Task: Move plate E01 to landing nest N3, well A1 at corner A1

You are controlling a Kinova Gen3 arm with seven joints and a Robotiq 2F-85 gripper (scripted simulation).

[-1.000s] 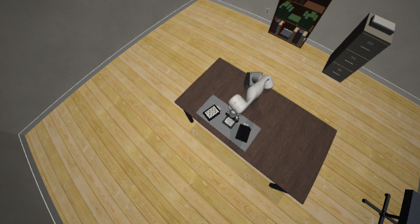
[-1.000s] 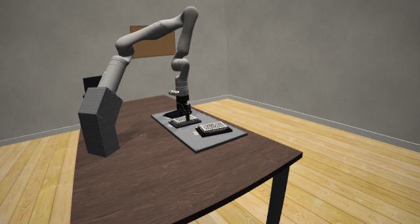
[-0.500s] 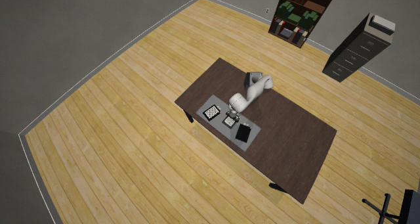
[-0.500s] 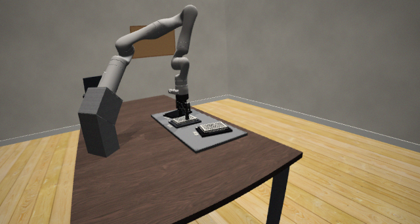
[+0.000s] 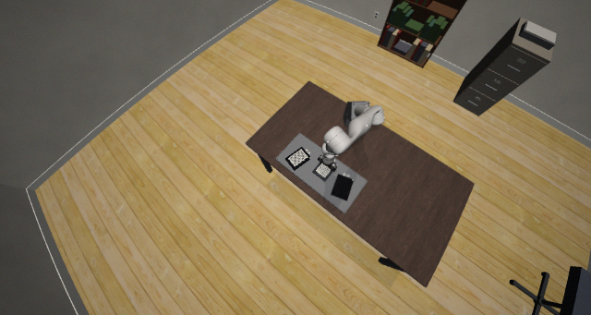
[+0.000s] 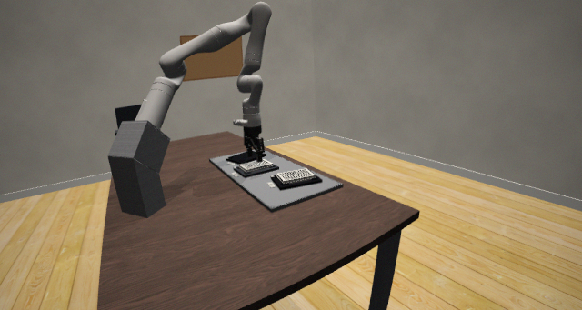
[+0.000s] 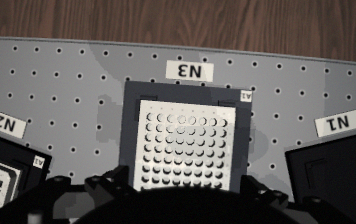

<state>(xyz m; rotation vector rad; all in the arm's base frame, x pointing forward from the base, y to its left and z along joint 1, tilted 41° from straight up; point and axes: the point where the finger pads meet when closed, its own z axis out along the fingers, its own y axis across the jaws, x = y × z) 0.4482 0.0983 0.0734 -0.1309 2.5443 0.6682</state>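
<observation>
The plate is 30 mm below my hand. From my hand the other things lie so: N3 label: 90 mm behind, 50 mm below, 20 mm to the right; landing nest N3: 50 mm below; A1 mark: 80 mm behind, 40 mm below, 30 mm to the left.
</observation>
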